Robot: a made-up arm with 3 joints. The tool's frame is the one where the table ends. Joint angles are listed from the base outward.
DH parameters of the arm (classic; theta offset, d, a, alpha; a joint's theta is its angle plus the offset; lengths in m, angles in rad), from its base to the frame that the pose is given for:
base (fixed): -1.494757 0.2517 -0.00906 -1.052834
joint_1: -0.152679 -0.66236 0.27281 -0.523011
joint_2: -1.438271 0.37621 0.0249 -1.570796
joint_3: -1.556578 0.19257 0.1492 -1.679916
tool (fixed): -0.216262 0.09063 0 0
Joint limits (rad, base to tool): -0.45..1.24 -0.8..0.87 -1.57..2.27
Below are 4 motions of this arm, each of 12 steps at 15 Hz.
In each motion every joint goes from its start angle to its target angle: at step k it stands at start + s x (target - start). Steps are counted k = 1, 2, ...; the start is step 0. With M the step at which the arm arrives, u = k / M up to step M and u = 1 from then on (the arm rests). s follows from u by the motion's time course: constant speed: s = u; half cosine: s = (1 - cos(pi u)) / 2; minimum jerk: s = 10 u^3 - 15 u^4 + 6 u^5.
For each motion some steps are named. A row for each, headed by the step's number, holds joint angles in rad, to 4 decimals.
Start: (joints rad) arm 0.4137 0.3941 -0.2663
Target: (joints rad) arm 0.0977 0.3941 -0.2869
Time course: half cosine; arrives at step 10
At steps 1, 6, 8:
1: 0.4060 0.3941 -0.2668
6: 0.2069 0.3941 -0.2798
8: 0.1279 0.3941 -0.2849

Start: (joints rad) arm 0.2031 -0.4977 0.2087
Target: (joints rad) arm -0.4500 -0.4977 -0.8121
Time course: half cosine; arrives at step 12
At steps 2, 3, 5, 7, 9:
2: 0.1594 -0.4977 0.1403
3: 0.1075 -0.4977 0.0592
5: -0.0389 -0.4977 -0.1696
7: -0.2080 -0.4977 -0.4338
9: -0.3544 -0.4977 -0.6626

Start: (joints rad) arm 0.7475 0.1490 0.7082
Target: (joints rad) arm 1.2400 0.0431 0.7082
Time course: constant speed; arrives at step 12
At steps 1, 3, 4, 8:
1: 0.7885 0.1402 0.7082
3: 0.8706 0.1225 0.7082
4: 0.9117 0.1137 0.7082
8: 1.0758 0.0784 0.7082

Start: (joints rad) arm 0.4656 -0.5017 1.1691
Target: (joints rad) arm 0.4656 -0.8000 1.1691
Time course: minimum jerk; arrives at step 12
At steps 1, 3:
1: 0.4656 -0.5032 1.1691
3: 0.4656 -0.5326 1.1691

